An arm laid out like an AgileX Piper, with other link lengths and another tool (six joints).
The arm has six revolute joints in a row. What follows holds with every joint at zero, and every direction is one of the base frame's.
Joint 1 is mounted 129.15 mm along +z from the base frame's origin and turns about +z.
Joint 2 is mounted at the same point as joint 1 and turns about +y.
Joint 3 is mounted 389.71 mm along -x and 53.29 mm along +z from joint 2 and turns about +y.
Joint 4 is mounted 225.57 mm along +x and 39.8 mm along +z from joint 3 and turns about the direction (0.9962, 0, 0.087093).
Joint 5 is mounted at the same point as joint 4 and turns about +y.
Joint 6 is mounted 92.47 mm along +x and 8.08 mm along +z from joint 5 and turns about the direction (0.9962, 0, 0.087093).
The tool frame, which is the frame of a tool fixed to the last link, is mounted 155.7 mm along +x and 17 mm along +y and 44.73 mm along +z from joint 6; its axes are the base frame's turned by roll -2.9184, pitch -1.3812 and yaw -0.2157 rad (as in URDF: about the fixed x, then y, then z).
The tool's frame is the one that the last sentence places.
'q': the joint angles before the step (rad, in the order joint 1, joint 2, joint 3, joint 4, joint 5, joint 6). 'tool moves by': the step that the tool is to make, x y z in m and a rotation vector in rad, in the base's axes. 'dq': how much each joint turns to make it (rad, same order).
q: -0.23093, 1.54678, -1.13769, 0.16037, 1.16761, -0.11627
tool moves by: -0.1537, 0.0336, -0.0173, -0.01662, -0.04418, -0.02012
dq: 0.00153, -0.43640, 0.44351, -0.00518, -0.05678, 0.01510
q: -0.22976, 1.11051, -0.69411, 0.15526, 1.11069, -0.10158
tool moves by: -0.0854, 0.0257, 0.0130, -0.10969, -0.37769, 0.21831
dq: 0.18046, -0.52214, 0.14301, -0.04431, -0.00524, -0.03662
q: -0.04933, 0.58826, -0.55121, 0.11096, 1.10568, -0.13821
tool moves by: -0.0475, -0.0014, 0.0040, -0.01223, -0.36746, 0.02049
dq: 0.04787, -0.42540, 0.04572, -0.02219, 0.00943, 0.02936
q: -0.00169, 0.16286, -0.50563, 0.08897, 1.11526, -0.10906
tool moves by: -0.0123, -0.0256, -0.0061, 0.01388, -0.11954, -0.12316
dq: 0.00016, -0.15235, 0.01917, -0.10240, 0.00915, 0.12833
